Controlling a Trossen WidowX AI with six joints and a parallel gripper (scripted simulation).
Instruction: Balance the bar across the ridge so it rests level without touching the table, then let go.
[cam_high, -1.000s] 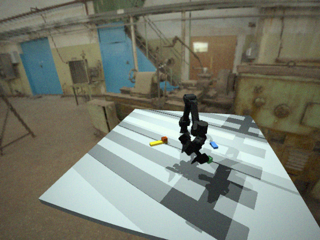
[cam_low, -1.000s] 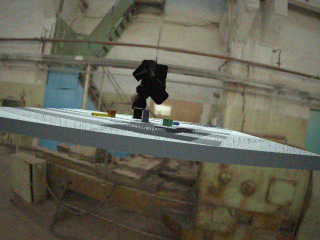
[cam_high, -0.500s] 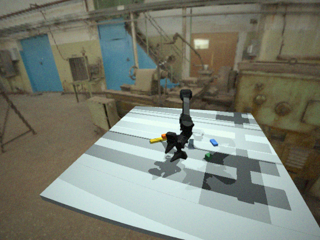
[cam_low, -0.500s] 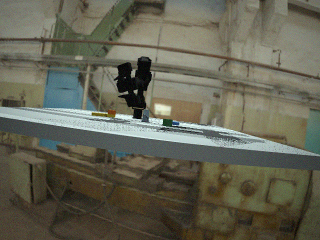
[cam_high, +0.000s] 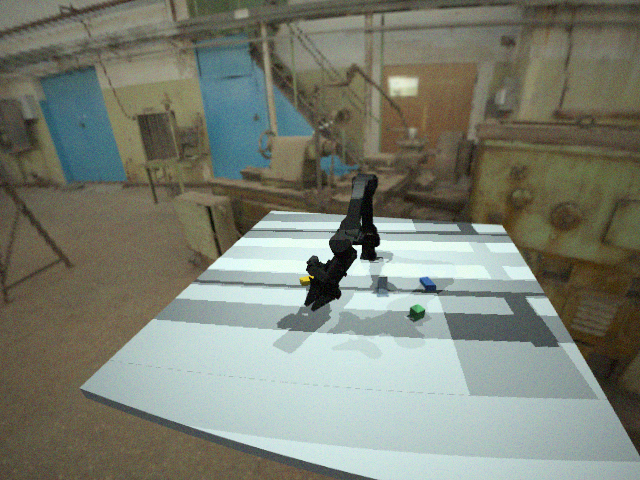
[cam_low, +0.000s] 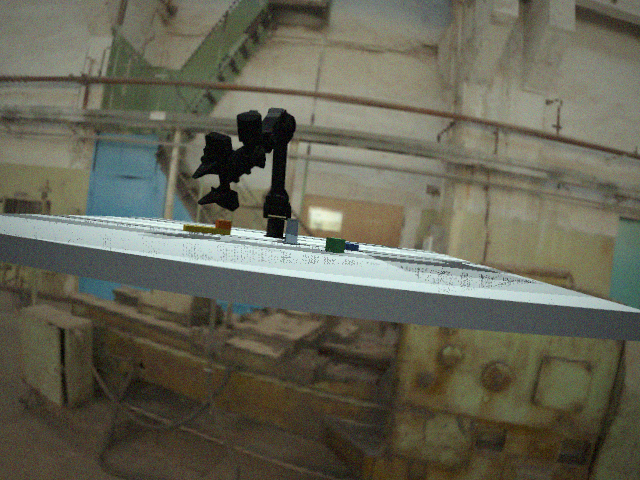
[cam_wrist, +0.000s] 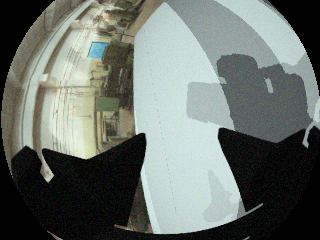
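Now: gripper tip 300 mm past the bar, 80 mm above it and 40 mm to the left of it. From my gripper tip the other things lie so: flat blue block: 350 mm to the left, 330 mm behind, 90 mm below; green cube: 310 mm to the left, 150 mm behind, 90 mm below.
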